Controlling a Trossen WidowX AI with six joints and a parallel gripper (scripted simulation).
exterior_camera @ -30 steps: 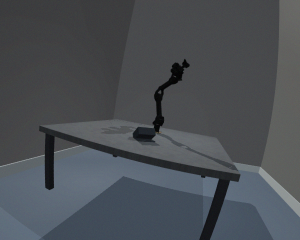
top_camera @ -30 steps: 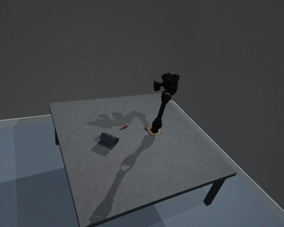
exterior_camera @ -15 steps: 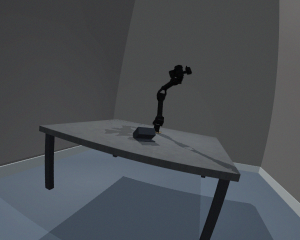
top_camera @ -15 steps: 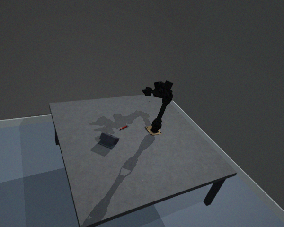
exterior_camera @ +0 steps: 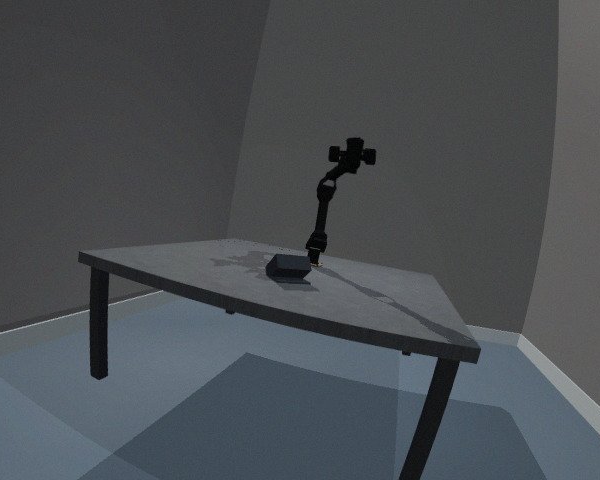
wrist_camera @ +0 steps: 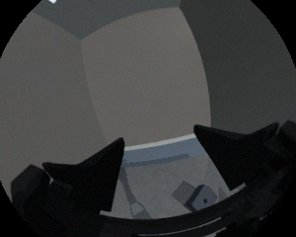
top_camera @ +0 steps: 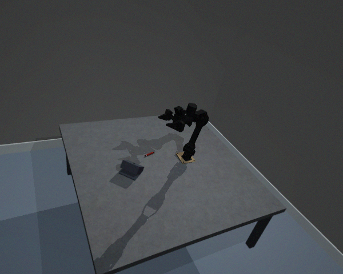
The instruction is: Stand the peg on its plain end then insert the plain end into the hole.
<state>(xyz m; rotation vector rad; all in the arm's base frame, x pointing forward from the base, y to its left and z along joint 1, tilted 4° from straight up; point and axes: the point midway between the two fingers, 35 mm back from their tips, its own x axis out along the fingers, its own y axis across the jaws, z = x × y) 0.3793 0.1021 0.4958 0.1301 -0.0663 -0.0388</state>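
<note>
My gripper tip is now 500 mm above the red peg, 270 mm to the left of it and 120 mm past it. The rest, counted from my gripper tip: sloped dark panel (470 mm below, 150 mm to the right, 70 mm ahead).
</note>
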